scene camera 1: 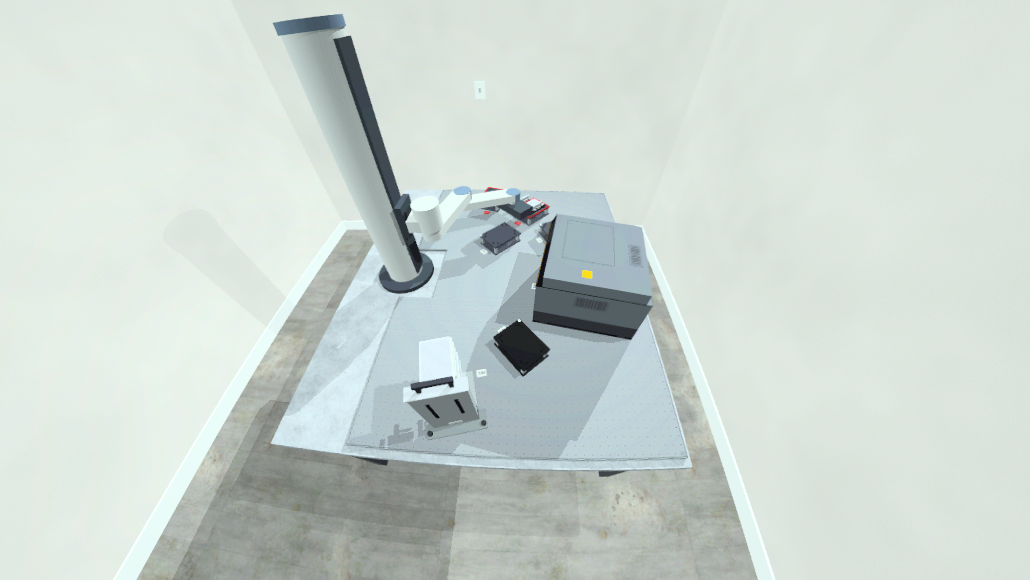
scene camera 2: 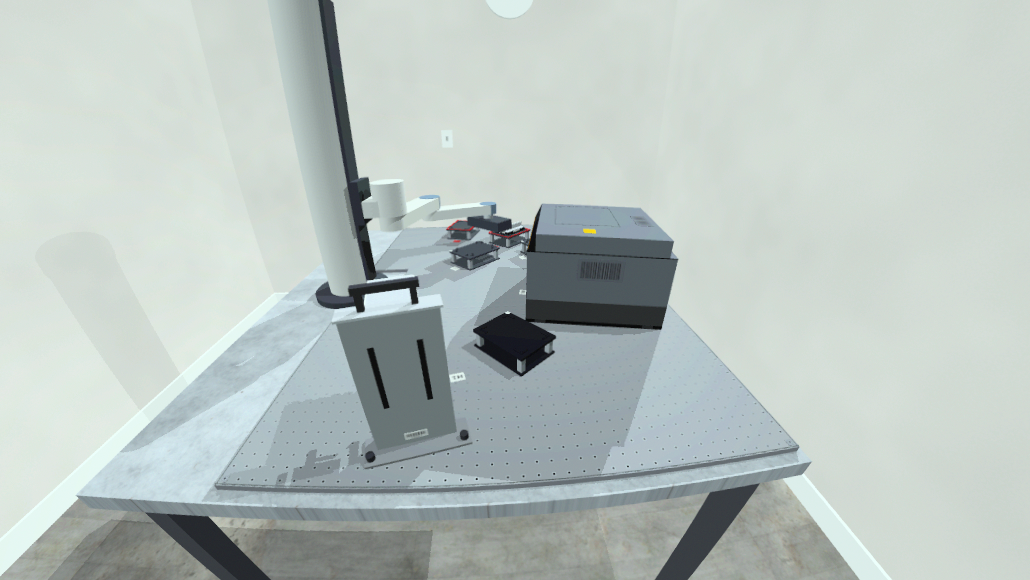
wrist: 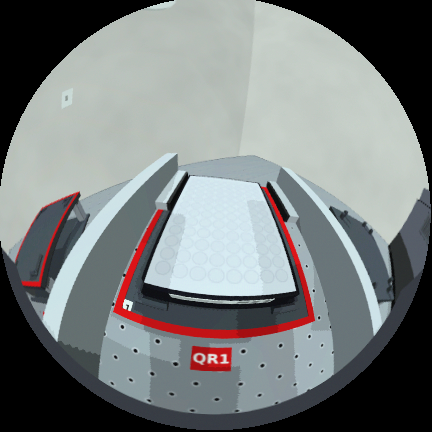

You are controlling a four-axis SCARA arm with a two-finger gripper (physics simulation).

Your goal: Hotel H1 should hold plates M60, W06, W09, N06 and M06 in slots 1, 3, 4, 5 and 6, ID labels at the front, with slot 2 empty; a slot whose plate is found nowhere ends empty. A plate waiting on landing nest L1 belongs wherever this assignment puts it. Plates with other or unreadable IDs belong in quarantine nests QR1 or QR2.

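Pixels of known places: gripper, between the fingertips: [scene camera 1: 534, 199] [scene camera 2: 512, 221] [wrist: 229, 168]; arm's base, origin of its link: [scene camera 1: 407, 272].
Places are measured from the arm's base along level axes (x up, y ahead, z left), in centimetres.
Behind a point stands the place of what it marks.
My gripper [wrist: 229, 168] @[x 10.2, y 58.9, z 46.8 cm] is shut to its narrow stop, with nothing held; its two finger pads stand apart over the sides of a white-topped plate [wrist: 220, 245] @[x 7.7, y 55.0, z 43.1 cm] [scene camera 1: 535, 204]. The plate lies flat within the red rim of nest QR1 [wrist: 215, 333] @[x 6.3, y 51.7, z 39.6 cm]; its front label is too foreshortened to read. The other red-rimmed nest [wrist: 48, 245] @[x 6.4, y 39.7, z 52.5 cm] [scene camera 1: 494, 189] @[x 6.3, y 35.3, z 64.1 cm] [scene camera 2: 461, 226] @[x 6.3, y 34.2, z 54.7 cm] has no plate on it. Hotel H1 [scene camera 1: 441, 404] @[x 21.5, y 34.2, z -63.9 cm] [scene camera 2: 396, 374] @[x 17.6, y 33.7, z -64.0 cm] stands at the near left, its back to the scene cameras. White plates [scene camera 1: 436, 358] @[x 26.7, y 32.2, z -54.1 cm] protrude from its far side; slots and IDs cannot be read. Which nest is L1 cannot be read.
A large grey instrument [scene camera 1: 594, 259] @[x 26.7, y 77.1, z -16.7 cm] [scene camera 2: 601, 273] @[x 17.2, y 76.3, z -28.9 cm] stands at the right. A black raised nest [scene camera 1: 521, 347] @[x 6.3, y 53.5, z -39.2 cm] [scene camera 2: 513, 335] @[x 6.3, y 53.2, z -38.7 cm] is beside the hotel. A dark raised nest [scene camera 1: 500, 237] @[x 6.3, y 42.2, z 18.8 cm] [scene camera 2: 473, 253] @[x 7.1, y 41.8, z 14.3 cm] stands farther back. The arm column [scene camera 1: 338, 144] @[x 61.2, y -0.5, z -7.5 cm] [scene camera 2: 313, 144] @[x 48.7, y 0.8, z -7.5 cm] rises at the left.
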